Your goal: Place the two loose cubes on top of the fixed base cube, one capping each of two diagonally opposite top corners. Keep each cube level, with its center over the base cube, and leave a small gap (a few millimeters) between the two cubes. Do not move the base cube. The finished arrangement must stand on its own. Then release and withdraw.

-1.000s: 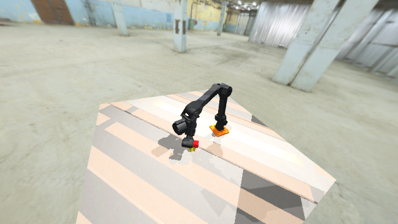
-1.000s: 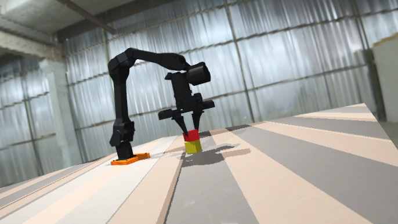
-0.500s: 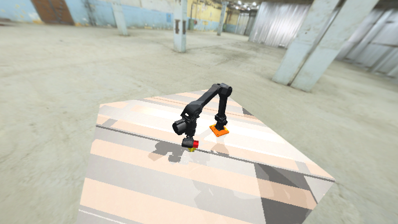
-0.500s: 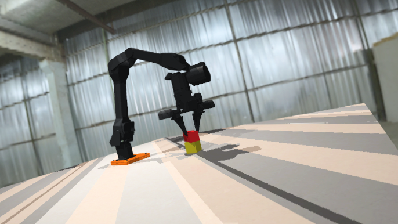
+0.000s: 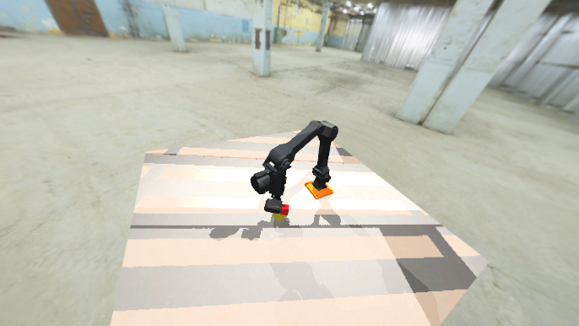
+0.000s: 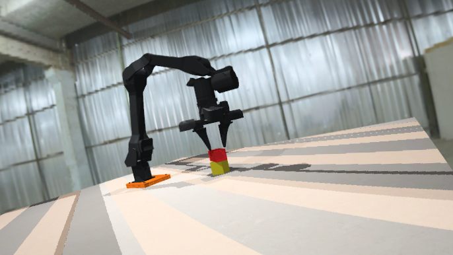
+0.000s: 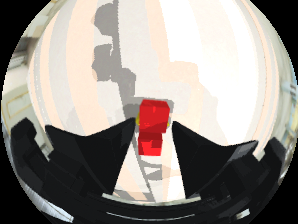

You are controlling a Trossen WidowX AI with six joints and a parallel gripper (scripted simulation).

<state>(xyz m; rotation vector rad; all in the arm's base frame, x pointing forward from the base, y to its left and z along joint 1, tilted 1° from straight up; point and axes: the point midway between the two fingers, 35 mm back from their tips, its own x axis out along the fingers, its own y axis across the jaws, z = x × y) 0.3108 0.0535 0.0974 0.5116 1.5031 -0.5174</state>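
Now: gripper tip 20 mm past the yellow base cube, 10 mm to the right of it and 60 mm above it.
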